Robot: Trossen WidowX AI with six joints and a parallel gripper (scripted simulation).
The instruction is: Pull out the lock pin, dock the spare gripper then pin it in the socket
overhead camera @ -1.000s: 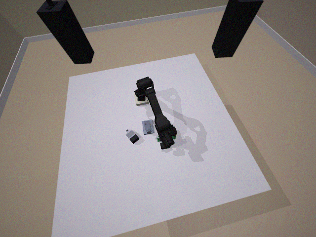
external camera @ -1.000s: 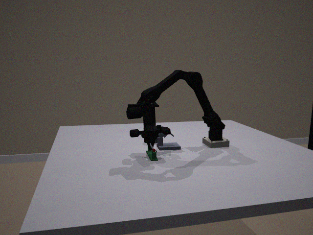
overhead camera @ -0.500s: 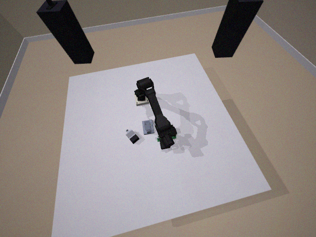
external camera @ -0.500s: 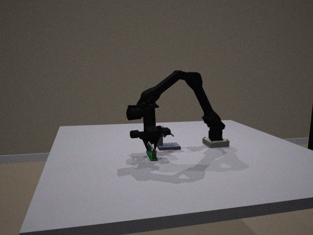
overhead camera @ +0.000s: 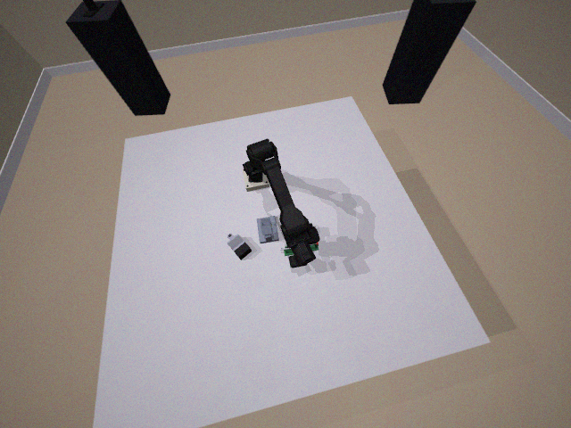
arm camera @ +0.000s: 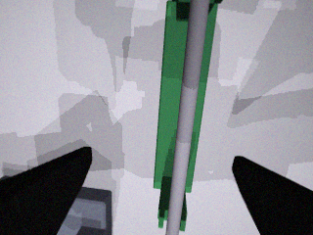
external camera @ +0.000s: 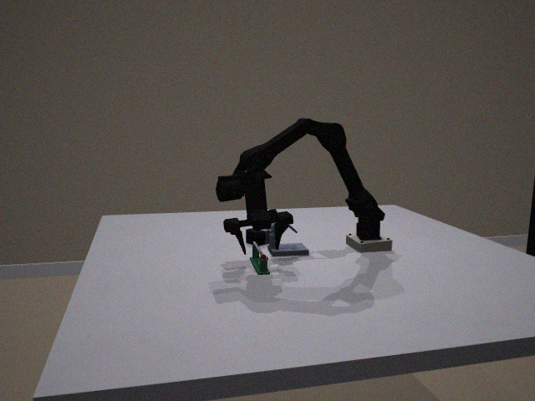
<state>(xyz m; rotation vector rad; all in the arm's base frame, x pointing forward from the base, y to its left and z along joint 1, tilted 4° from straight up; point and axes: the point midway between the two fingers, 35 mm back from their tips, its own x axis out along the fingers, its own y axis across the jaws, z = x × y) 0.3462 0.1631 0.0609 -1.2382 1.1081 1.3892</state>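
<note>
My gripper tip is 30 mm to the right of the green cradle, 10 mm short of it and 10 mm above it. Also, from my gripper tip: spare gripper (230 mm to the right, 20 mm behind, 10 mm below); then grey mount (110 mm to the right, 70 mm behind, 20 mm above).
</note>
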